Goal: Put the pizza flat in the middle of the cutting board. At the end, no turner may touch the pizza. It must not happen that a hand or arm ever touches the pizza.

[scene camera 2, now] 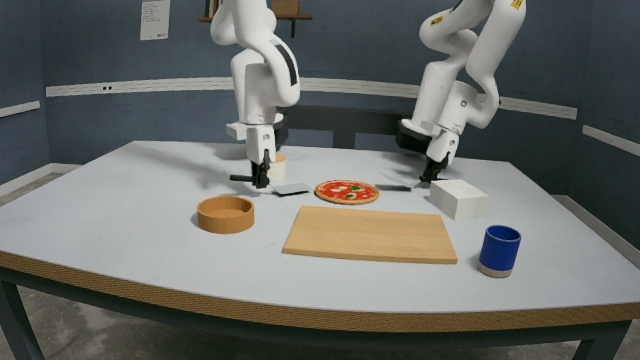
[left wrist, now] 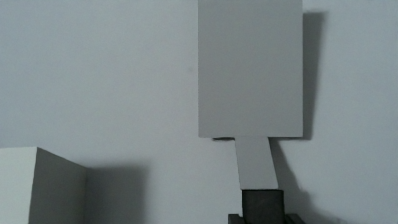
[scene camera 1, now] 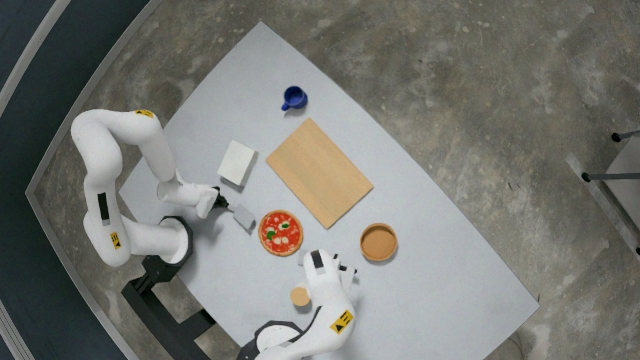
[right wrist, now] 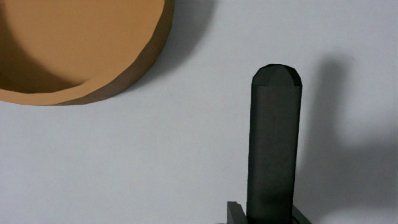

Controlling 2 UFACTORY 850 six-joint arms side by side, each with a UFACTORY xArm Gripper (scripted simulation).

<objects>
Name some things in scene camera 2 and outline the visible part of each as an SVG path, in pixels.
My left gripper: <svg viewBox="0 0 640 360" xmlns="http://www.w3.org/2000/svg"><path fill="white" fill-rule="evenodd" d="M443 127L440 130L439 136L433 136L427 149L427 163L422 176L427 176L425 181L430 184L431 181L436 180L438 173L442 169L450 166L459 141L459 135L447 129L444 130L445 128L442 129Z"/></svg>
A brown bowl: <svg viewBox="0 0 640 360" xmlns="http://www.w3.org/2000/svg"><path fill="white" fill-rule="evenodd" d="M197 205L198 225L201 229L210 233L240 233L250 229L255 223L254 204L242 197L212 197L203 200Z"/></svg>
A cutting board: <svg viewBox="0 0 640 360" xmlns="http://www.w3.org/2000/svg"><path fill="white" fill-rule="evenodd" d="M284 246L284 254L324 258L423 264L457 264L458 261L441 215L302 205Z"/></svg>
A blue mug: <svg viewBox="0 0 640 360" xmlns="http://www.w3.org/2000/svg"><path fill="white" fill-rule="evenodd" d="M491 225L485 231L478 268L489 277L505 278L513 271L521 234L509 226Z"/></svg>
A pizza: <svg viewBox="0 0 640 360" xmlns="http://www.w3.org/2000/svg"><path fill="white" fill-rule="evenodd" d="M315 188L315 194L319 198L342 205L367 204L378 199L380 195L379 190L374 186L353 180L327 181L317 185Z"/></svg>
</objects>
